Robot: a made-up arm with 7 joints. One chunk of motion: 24 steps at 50 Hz.
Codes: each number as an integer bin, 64 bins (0 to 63) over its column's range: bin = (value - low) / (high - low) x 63, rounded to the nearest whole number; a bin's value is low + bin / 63 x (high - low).
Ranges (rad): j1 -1.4..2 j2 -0.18..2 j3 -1.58..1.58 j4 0..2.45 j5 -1.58..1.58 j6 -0.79..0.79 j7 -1.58..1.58
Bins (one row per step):
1: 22 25 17 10 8 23 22
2: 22 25 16 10 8 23 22
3: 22 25 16 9 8 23 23
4: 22 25 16 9 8 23 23
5: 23 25 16 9 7 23 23
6: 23 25 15 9 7 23 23
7: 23 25 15 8 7 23 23
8: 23 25 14 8 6 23 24
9: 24 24 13 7 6 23 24
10: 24 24 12 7 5 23 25
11: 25 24 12 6 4 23 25
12: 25 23 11 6 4 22 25
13: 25 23 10 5 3 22 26
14: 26 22 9 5 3 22 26
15: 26 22 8 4 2 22 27
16: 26 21 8 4 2 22 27
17: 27 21 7 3 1 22 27
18: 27 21 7 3 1 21 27
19: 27 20 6 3 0 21 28
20: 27 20 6 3 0 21 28
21: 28 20 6 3 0 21 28
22: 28 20 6 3 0 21 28
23: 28 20 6 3 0 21 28
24: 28 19 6 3 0 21 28
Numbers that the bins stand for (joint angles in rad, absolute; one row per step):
1: -0.2127 0.6851 -0.7273 0.3889 -1.1787 -0.2132 -0.4765
2: -0.2127 0.6851 -0.7775 0.3889 -1.1787 -0.2132 -0.4765
3: -0.2127 0.6851 -0.7775 0.3500 -1.1787 -0.2132 -0.4263
4: -0.2127 0.6851 -0.7775 0.3500 -1.1787 -0.2132 -0.4263
5: -0.1587 0.6851 -0.7775 0.3500 -1.2289 -0.2132 -0.4263
6: -0.1587 0.6851 -0.8276 0.3500 -1.2289 -0.2132 -0.4263
7: -0.1587 0.6851 -0.8276 0.3111 -1.2289 -0.2132 -0.4263
8: -0.1587 0.6851 -0.8778 0.3111 -1.2790 -0.2132 -0.3762
9: -0.1048 0.6505 -0.9279 0.2722 -1.2790 -0.2132 -0.3762
10: -0.1048 0.6505 -0.9781 0.2722 -1.3292 -0.2132 -0.3260
11: -0.0508 0.6505 -0.9781 0.2333 -1.3794 -0.2132 -0.3260
12: -0.0508 0.6159 -1.0283 0.2333 -1.3794 -0.2383 -0.3260
13: -0.0508 0.6159 -1.0784 0.1944 -1.4295 -0.2383 -0.2759
14: 0.0032 0.5813 -1.1286 0.1944 -1.4295 -0.2383 -0.2759
15: 0.0032 0.5813 -1.1787 0.1556 -1.4797 -0.2383 -0.2257
16: 0.0032 0.5467 -1.1787 0.1556 -1.4797 -0.2383 -0.2257
17: 0.0571 0.5467 -1.2289 0.1167 -1.5298 -0.2383 -0.2257
18: 0.0571 0.5467 -1.2289 0.1167 -1.5298 -0.2633 -0.2257
19: 0.0571 0.5121 -1.2790 0.1167 -1.5800 -0.2633 -0.1756
20: 0.0571 0.5121 -1.2790 0.1167 -1.5800 -0.2633 -0.1756
21: 0.1111 0.5121 -1.2790 0.1167 -1.5800 -0.2633 -0.1756
22: 0.1111 0.5121 -1.2790 0.1167 -1.5800 -0.2633 -0.1756
23: 0.1111 0.5121 -1.2790 0.1167 -1.5800 -0.2633 -0.1756
24: 0.1111 0.4775 -1.2790 0.1167 -1.5800 -0.2633 -0.1756

